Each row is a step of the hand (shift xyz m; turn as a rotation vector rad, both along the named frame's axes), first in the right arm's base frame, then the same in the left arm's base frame.
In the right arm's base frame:
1: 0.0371 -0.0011 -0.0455 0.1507 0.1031 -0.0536
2: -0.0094 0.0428 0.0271 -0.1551 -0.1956 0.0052
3: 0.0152 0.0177 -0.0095 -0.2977 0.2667 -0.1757
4: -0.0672 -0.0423 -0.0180 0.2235 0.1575 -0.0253
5: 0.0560 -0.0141 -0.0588 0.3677 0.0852 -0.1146
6: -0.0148 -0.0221 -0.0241 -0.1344 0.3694 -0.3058
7: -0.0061 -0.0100 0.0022 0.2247 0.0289 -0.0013
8: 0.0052 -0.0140 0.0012 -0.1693 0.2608 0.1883
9: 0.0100 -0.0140 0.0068 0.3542 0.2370 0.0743
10: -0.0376 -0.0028 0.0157 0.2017 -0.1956 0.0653
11: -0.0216 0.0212 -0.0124 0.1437 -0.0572 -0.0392
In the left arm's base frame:
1: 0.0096 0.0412 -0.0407 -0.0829 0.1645 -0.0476
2: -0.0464 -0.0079 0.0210 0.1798 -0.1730 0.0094
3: -0.0151 0.0177 -0.0096 -0.2680 -0.2515 -0.2356
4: 0.0383 -0.0688 -0.0206 -0.1340 0.2390 -0.0175
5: 0.0257 0.0600 -0.0504 -0.0397 0.3838 -0.0819
6: 0.0235 -0.0144 -0.0230 -0.3404 -0.0669 -0.3573
7: 0.0091 -0.0072 0.0026 -0.0095 0.2254 0.0204
8: 0.0141 0.0037 0.0033 -0.2947 -0.1614 0.1388
9: 0.0139 0.0079 0.0094 -0.2135 0.3662 0.0866
10: -0.0023 -0.0391 0.0117 0.2027 0.1744 0.1082
11: -0.0213 -0.0181 -0.0170 0.0734 0.1407 -0.0166

